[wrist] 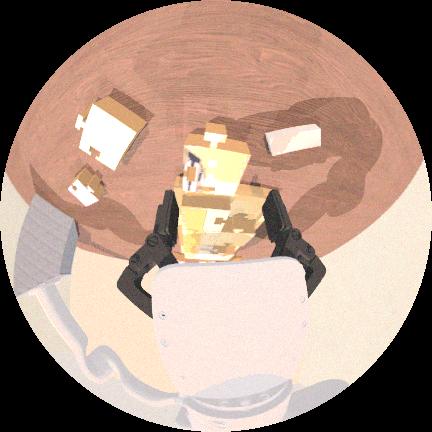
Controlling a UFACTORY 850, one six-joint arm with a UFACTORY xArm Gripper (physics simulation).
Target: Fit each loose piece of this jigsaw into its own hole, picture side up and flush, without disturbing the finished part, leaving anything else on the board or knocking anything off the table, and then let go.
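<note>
My gripper (222,197) is open and empty, its two dark fingers straddling the yellow jigsaw board (193,225) from close above. The board shows notch-shaped holes near its middle. A large picture-side-up piece (217,165) with a tab on its far edge lies just beyond the fingertips, against the board's far edge; I cannot tell whether it sits flush. A large white-faced loose piece (106,135) lies on the wooden table (225,64) at the far left. A small loose piece (85,188) lies below it. A white oblong block (293,139) lies at the far right.
A grey box (42,241) stands off the table's left edge. The round table's near edge curves past both fingers, with pale floor (370,250) beyond it. The arm's white wrist housing (229,318) fills the lower middle.
</note>
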